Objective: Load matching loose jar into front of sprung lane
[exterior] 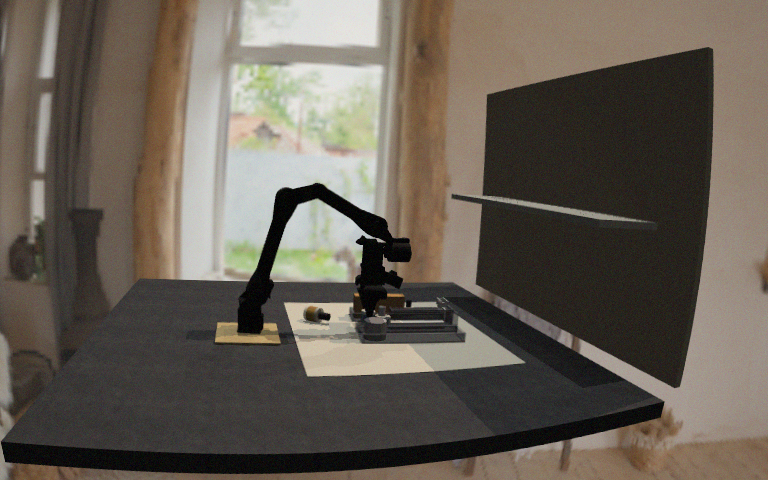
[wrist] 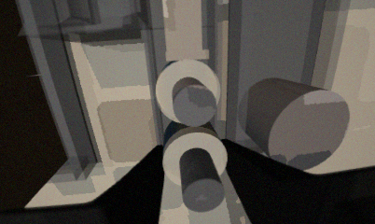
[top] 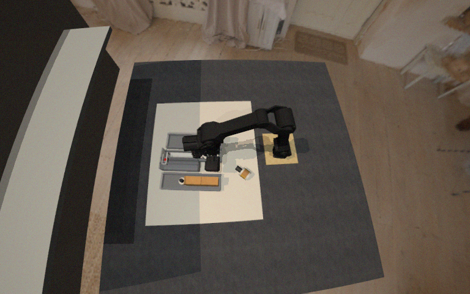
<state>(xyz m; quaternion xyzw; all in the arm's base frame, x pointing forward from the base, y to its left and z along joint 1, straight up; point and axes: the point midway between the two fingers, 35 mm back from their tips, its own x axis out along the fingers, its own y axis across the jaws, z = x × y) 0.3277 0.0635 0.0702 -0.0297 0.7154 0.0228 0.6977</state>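
Now: gripper tip 140 mm short of the sprung lane, 40 mm to the right of it and 20 mm above it. The rest, counted from my gripper tip: red mark (220 mm ahead, 60 mm to the left, 30 mm above); wall shelf (500 mm ahead, 330 mm above, 70 mm to the left).
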